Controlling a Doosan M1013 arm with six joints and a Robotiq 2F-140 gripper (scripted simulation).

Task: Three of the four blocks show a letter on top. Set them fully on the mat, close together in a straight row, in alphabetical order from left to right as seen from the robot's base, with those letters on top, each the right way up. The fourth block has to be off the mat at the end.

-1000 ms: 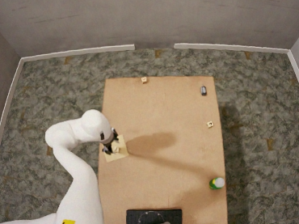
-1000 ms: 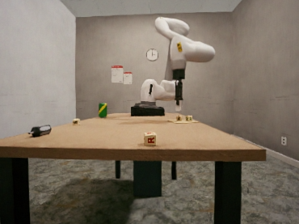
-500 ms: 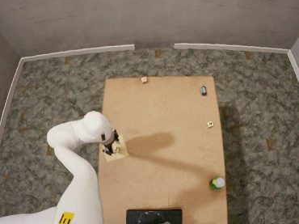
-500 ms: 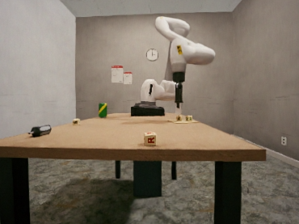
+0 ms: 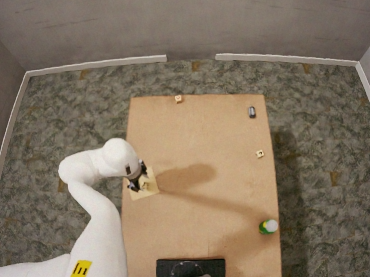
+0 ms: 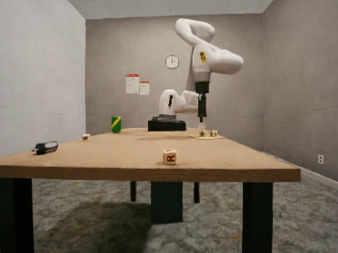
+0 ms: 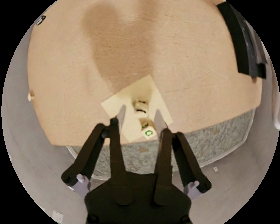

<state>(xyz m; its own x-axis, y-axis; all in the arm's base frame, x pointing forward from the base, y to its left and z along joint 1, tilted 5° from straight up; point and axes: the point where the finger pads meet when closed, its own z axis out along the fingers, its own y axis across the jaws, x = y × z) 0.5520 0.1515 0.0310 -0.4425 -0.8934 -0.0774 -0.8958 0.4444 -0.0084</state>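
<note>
Right now the mat is 70 mm below my hand, 20 mm to the left of it and 10 mm ahead of it.
</note>
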